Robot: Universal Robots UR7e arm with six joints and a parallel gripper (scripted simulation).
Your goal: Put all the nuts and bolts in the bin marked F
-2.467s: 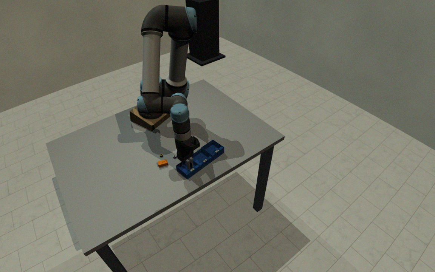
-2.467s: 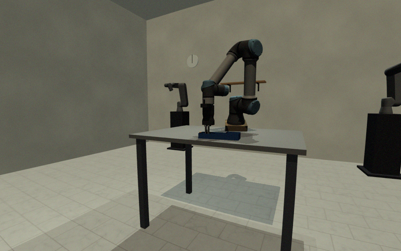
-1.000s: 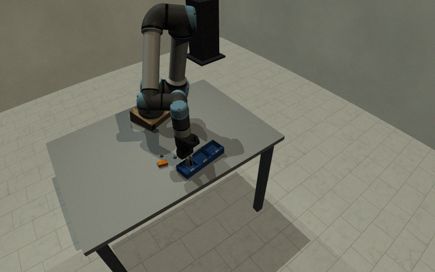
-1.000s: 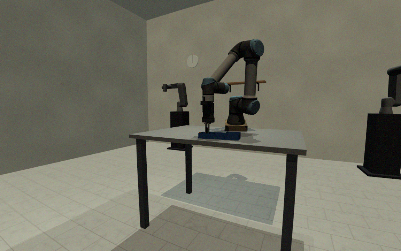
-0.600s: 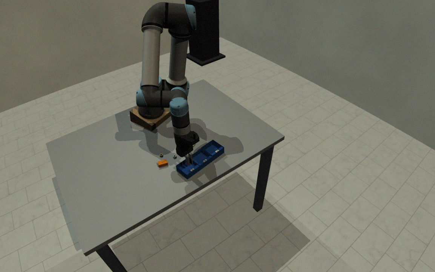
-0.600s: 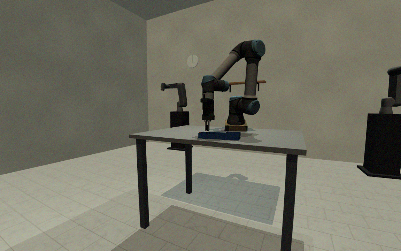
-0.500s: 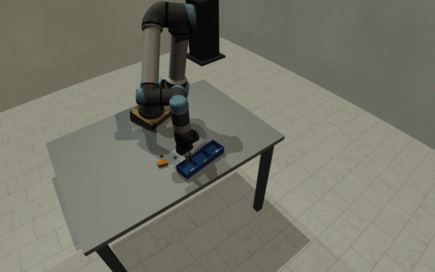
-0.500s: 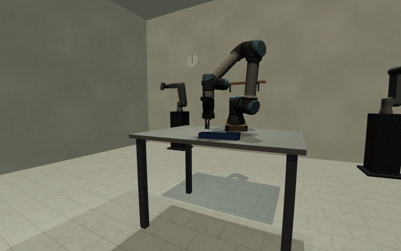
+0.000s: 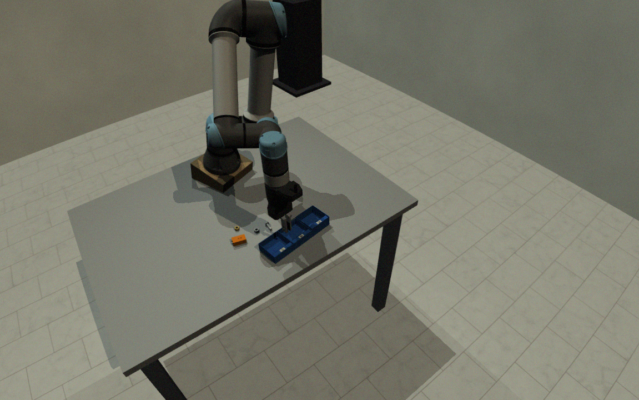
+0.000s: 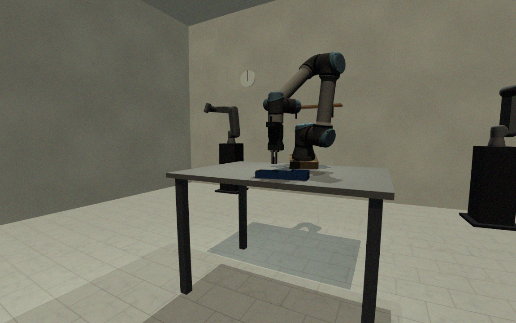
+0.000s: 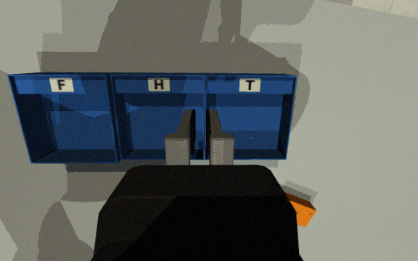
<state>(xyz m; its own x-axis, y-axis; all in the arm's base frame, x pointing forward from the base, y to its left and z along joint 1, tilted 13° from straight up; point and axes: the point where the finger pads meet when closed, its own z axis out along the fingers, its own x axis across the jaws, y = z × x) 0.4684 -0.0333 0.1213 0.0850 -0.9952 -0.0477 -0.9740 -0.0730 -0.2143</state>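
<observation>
Now: the blue bin row 70 mm below my hand, 40 mm to the left of it and 10 mm behind it. From my hand the other things lie so: grey bolt (120 mm behind, 80 mm below); then white domino (150 mm behind, 80 mm below, 70 mm to the left); then grey nut (120 mm behind, 80 mm below, 50 mm to the right).
</observation>
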